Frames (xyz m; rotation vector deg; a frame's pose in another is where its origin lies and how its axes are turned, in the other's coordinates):
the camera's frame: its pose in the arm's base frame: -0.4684 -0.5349 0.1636 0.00 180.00 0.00
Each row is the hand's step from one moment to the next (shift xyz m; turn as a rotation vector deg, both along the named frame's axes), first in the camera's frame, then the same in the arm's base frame.
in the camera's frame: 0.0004 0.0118 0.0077 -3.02 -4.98 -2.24
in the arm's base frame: -0.0004 0.0118 -0.0077 3.02 -4.98 2.24
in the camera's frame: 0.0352 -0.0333 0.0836 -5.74 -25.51 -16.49
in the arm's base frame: -0.0352 -0.0333 -0.0836 5.74 -25.51 16.49
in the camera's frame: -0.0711 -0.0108 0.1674 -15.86 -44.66 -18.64
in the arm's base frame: 0.0711 -0.0108 -0.1674 15.86 -44.66 18.64
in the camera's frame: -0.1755 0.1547 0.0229 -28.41 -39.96 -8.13
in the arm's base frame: 0.1755 0.1547 -0.0229 28.41 -39.96 8.13
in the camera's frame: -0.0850 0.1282 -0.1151 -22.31 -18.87 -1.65
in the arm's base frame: 0.0850 0.1282 0.1151 22.31 -18.87 1.65
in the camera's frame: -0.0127 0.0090 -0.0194 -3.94 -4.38 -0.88
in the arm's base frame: 0.0127 0.0090 0.0194 3.94 -4.38 0.88
